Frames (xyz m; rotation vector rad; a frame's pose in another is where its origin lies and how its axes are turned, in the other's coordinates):
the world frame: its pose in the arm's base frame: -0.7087 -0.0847 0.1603 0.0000 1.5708 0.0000
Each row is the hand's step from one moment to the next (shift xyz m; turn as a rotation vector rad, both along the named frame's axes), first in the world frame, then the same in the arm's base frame.
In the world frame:
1: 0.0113 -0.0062 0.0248 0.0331 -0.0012 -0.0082
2: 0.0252 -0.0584 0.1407 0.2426 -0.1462 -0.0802
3: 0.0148 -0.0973 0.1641 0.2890 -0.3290 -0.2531
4: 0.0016 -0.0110 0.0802 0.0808 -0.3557 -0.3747
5: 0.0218 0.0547 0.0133 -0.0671 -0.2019 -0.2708
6: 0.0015 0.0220 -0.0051 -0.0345 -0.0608 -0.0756
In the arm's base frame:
1: 0.0248 -0.0062 -0.0113 -0.0082 -0.0012 -0.0331
2: 0.1407 -0.0584 -0.0252 -0.0802 -0.1462 -0.2426
3: 0.1641 -0.0973 -0.0148 -0.2531 -0.3290 -0.2890
4: 0.0802 -0.0110 -0.0016 -0.3747 -0.3557 -0.0808
5: 0.0133 0.0547 -0.0218 -0.2708 -0.2019 0.0671
6: -0.0051 0.0220 -0.0015 -0.0756 -0.0608 0.0345

